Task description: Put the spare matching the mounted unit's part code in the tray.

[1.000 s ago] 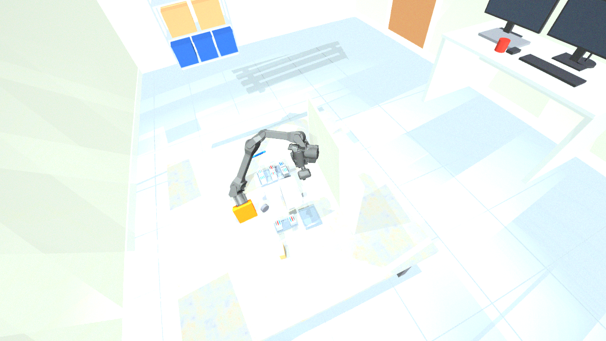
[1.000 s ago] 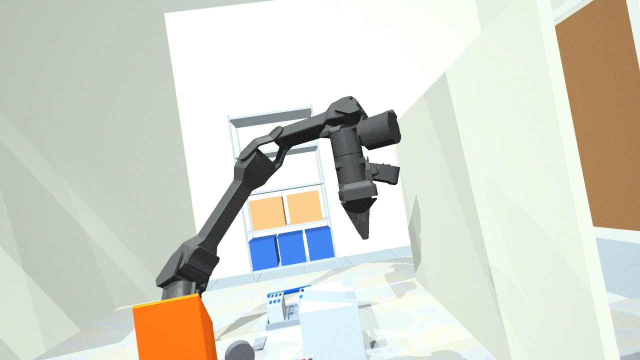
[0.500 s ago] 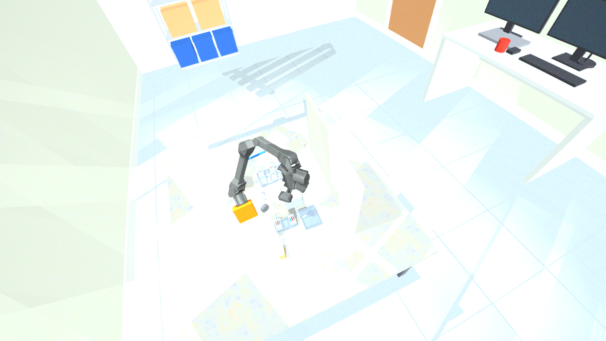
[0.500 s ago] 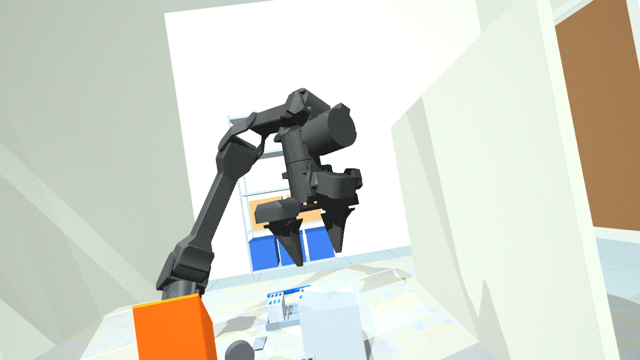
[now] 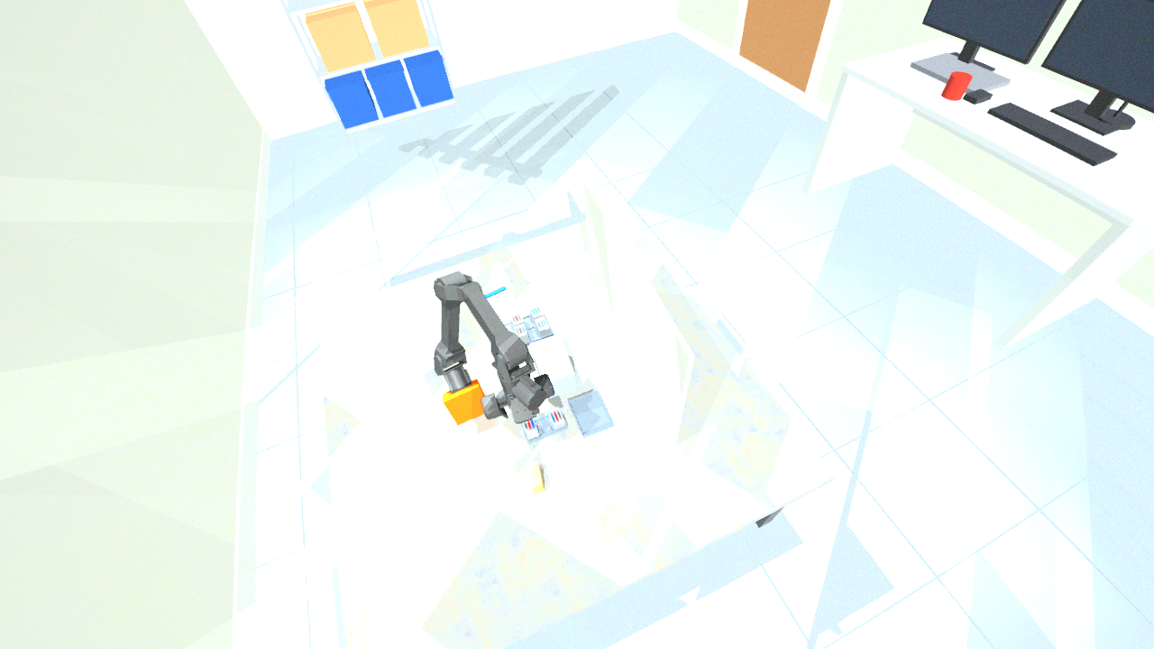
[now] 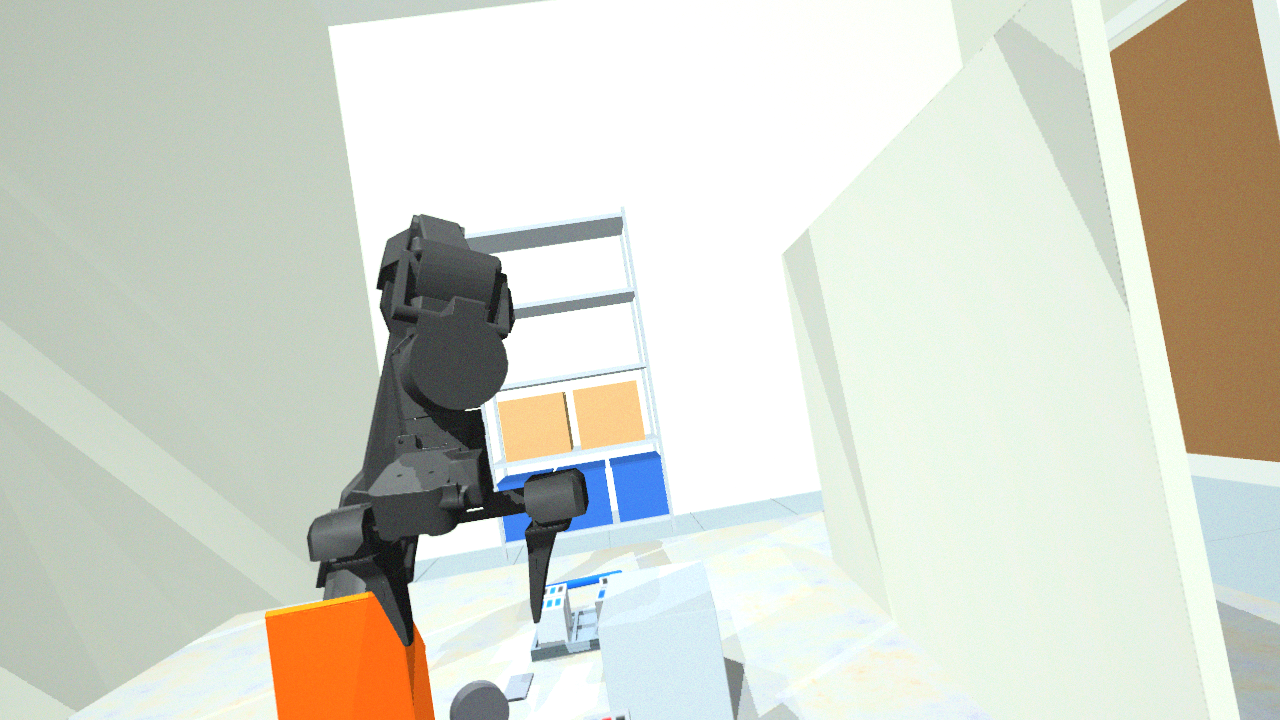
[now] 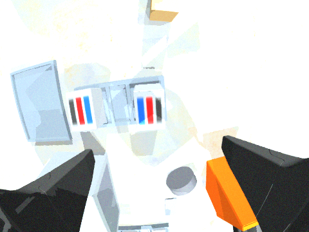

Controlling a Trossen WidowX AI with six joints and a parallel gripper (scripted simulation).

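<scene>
My gripper tip is 13 cm above the pale rack and 4 cm short of it. Round my gripper tip: light blue tray 18 cm ahead, 13 cm below, 4 cm to the right; tall pale panel 40 cm ahead, 9 cm to the left, 9 cm above.
</scene>
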